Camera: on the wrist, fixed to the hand. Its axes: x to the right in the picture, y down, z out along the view.
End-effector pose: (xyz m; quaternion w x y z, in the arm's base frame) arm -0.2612 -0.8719 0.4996 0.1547 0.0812 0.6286 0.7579
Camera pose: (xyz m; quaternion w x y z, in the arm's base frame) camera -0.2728 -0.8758 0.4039 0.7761 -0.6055 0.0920 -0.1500
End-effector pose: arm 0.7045 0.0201 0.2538 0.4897 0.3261 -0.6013 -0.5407
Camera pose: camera 0.7115 -0.0222 0.1674 0.5516 -0.5949 -0.2998 0.5019
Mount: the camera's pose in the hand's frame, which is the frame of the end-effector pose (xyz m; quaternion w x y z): 0.0164 -0.0914 -0.0261 0.0150 0.0073 -0.0269 -0.9995
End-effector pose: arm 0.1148 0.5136 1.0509 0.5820 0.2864 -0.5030 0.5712
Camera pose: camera 0.2060 0.5267 1.0793 0.5640 0.5267 0.2672 -0.5772
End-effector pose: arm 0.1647 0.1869 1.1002 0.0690 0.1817 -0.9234 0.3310
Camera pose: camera 0.1846 0.1334 1.1780 0.3057 0.9351 0.1683 -0.0621
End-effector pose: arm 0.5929 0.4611 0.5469 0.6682 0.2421 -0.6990 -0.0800
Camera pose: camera 0.6396 0.3798 0.5243 0.0905 -0.7050 -0.2129 0.6704
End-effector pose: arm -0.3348 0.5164 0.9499 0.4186 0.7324 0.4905 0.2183
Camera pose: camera -0.3959 0.5570 0.8872 0.2323 -0.4704 0.7298 -0.4384
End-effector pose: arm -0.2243 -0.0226 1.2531 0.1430 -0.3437 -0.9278 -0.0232
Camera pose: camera -0.2885 -0.0856 1.2878 0.0435 -0.9226 0.3615 0.1273
